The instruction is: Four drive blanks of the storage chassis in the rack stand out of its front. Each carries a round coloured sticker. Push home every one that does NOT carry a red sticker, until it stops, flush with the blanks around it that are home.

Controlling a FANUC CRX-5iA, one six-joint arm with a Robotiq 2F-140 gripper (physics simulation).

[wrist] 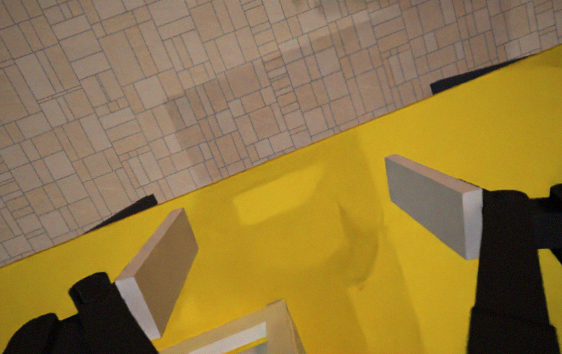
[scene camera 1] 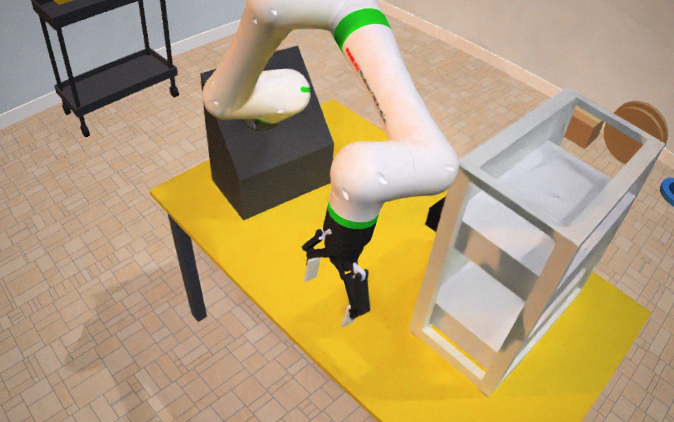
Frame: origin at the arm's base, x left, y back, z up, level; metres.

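Seen in the pictures: gripper, fingertip midpoint: (wrist: 289, 203) (scene camera 1: 328, 300).
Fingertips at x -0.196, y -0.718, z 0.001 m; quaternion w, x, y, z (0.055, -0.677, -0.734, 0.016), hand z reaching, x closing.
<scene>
A point is followed by its place in that frame.
The rack (scene camera 1: 447, 230) @(z 0.115, x 0.077, y -0.756 m) (wrist: 277, 320) @(z -0.255, x 0.076, y -0.749 m) is a pale upright frame on the yellow table; a corner of it shows at the bottom of the wrist view. Inside are an upper unit (scene camera 1: 510, 230) @(z 0.135, x 0.187, y -0.840 m) and a lower unit (scene camera 1: 480, 300) @(z -0.176, x 0.225, y -0.818 m) with pale tops and brownish faces. I cannot tell which is the storage chassis. The drive blanks and their stickers cannot be made out in either view. My gripper (scene camera 1: 328, 301) @(z 0.001, x -0.196, y -0.718 m) (wrist: 289, 203) @(z 0.001, x -0.196, y -0.718 m) is open and empty, pointing down above the table, to the left of the rack in the scene view and apart from it.
The yellow table (scene camera 1: 280, 280) @(z -0.310, x -0.148, y -0.405 m) (wrist: 500, 130) @(z -0.311, x -0.169, y -0.284 m) has its long edge beside the tiled floor. A dark pedestal (scene camera 1: 280, 185) @(z -0.225, x 0.002, y -0.126 m) carries the arm. A small black object (scene camera 1: 435, 215) @(z 0.096, x 0.099, y -0.694 m) shows partly behind the rack's left post. A dark trolley (scene camera 1: 117, 82), a brown box (scene camera 1: 582, 129) and a blue object (scene camera 1: 667, 192) stand beyond.
</scene>
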